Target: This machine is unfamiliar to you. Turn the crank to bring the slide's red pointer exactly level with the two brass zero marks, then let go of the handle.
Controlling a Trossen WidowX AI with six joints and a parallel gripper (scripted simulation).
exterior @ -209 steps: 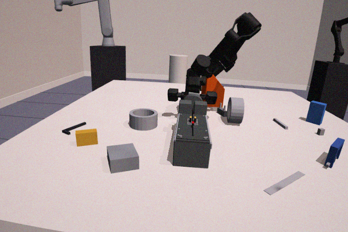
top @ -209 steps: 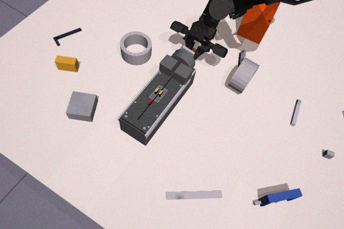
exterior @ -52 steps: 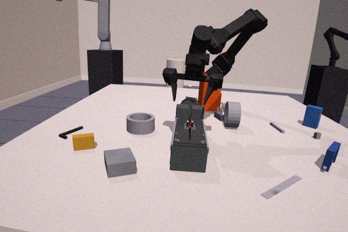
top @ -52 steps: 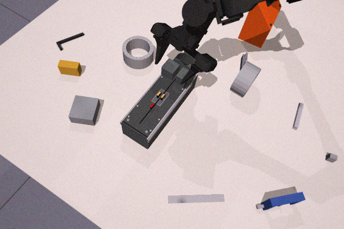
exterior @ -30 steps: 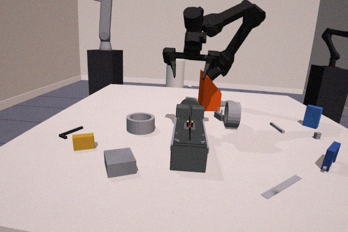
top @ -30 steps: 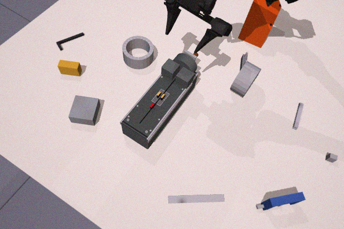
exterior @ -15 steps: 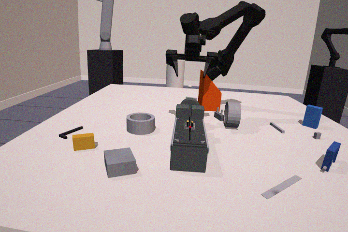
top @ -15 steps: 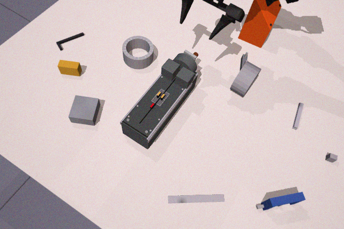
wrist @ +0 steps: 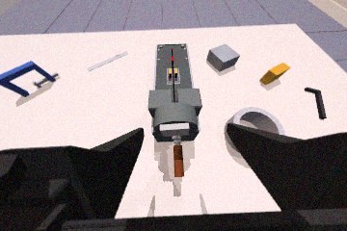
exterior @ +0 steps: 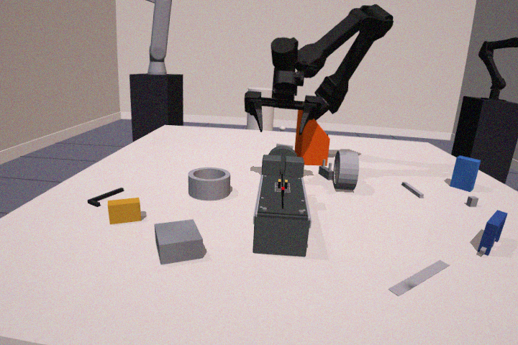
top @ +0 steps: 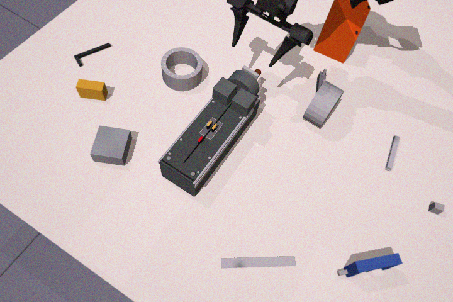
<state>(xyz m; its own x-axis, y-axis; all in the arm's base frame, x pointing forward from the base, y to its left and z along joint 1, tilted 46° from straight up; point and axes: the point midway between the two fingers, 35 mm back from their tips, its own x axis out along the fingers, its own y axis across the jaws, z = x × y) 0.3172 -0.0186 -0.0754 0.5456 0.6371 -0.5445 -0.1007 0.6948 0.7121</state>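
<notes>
The crank handle lies 9 cm below my gripper tip and 3 cm behind it. From my gripper tip the other things lie so: red pointer: 20 cm ahead, 7 cm below, 3 cm to the left; then grey cube: 31 cm ahead, 13 cm to the right, 13 cm below; then yellow block: 28 cm to the right, 23 cm ahead, 13 cm below.
</notes>
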